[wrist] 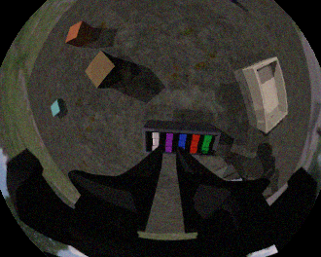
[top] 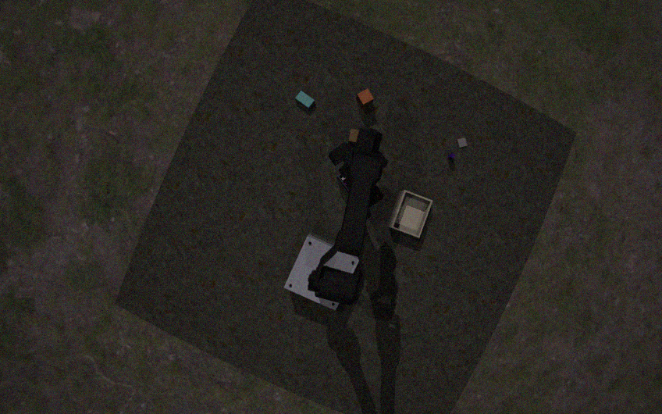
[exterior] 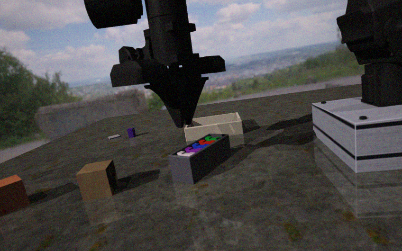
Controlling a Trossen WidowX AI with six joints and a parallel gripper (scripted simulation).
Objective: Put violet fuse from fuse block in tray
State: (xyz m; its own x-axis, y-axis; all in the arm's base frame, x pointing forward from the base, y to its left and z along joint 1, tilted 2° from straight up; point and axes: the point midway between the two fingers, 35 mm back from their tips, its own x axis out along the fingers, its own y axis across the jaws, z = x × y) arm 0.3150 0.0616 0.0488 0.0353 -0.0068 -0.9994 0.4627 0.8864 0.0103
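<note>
Right now my gripper tip is 10 mm past the violet fuse, 10 mm to the right of it and 50 mm above it. Round my gripper tip: tray 10 mm behind, 230 mm to the right, 70 mm below; then orange cube 260 mm ahead, 80 mm to the left, 60 mm below; then tan cube 130 mm ahead, 50 mm to the left, 60 mm below.
</note>
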